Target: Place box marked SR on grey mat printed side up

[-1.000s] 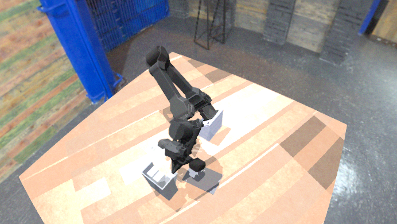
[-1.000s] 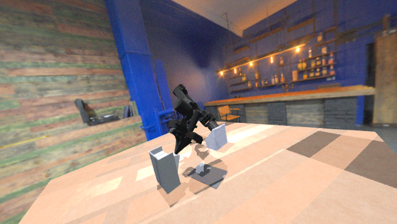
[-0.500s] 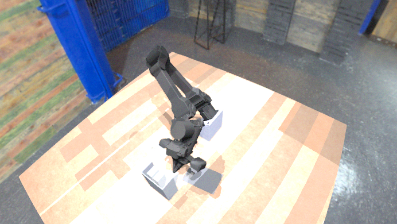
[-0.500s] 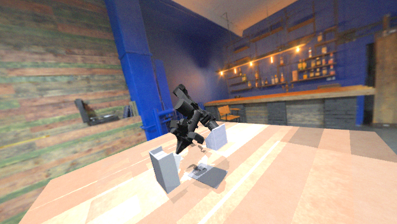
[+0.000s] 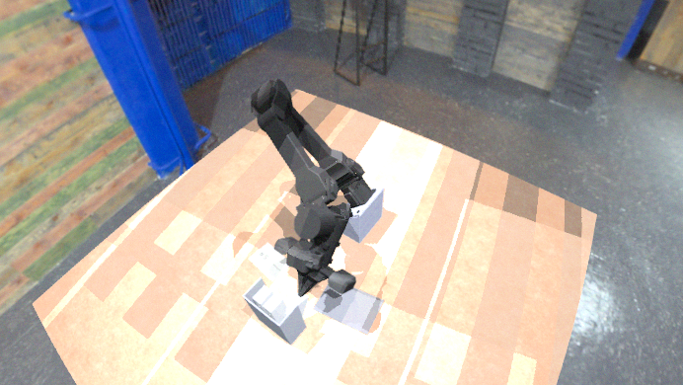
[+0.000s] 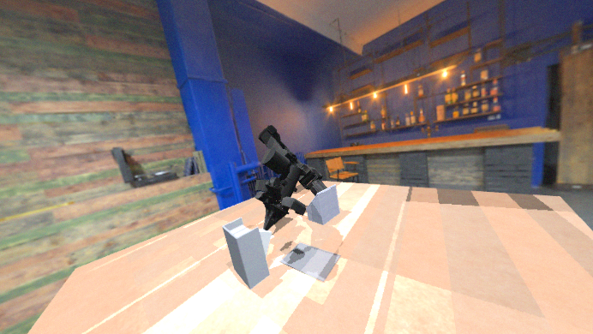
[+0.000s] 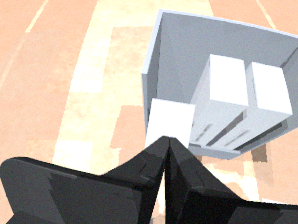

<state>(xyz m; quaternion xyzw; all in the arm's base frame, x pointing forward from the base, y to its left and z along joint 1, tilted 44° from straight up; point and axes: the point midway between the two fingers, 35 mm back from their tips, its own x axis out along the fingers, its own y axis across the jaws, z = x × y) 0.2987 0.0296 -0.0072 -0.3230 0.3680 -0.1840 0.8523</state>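
My gripper tip is now 3 cm short of the SR box, 1 cm to the left of it and 5 cm above it. Round my gripper tip: grey mat (8 cm behind, 8 cm to the left, 11 cm below); then flat white item (7 cm behind, 18 cm to the right, 11 cm below).
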